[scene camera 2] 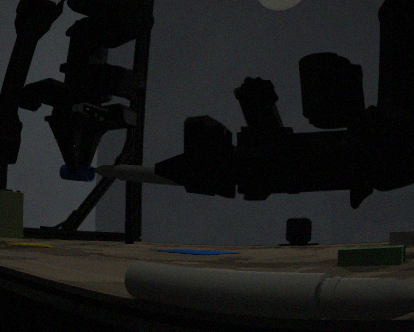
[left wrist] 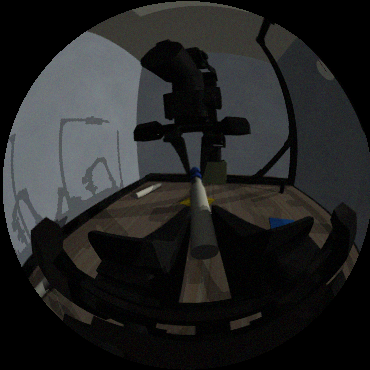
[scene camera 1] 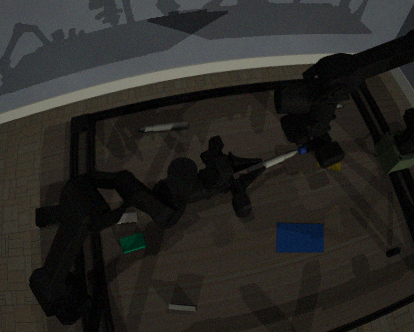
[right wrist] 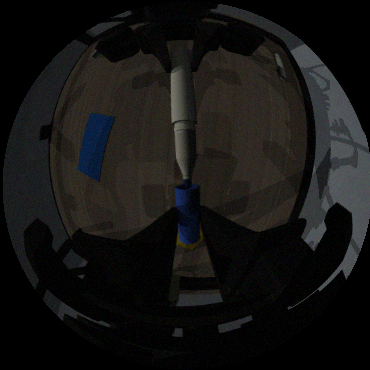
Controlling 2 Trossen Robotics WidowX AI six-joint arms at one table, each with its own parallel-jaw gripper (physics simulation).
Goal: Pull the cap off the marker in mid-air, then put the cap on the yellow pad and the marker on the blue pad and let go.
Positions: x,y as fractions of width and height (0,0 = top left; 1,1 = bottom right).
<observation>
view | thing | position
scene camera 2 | my left gripper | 0.39,0.51
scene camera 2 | my right gripper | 0.19,0.53
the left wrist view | my left gripper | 0.54,0.57
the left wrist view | my right gripper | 0.53,0.48
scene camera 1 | my left gripper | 0.64,0.50
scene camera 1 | my right gripper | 0.74,0.45
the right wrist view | my left gripper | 0.49,0.19
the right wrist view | my right gripper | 0.51,0.57
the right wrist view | blue cap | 0.51,0.54
</observation>
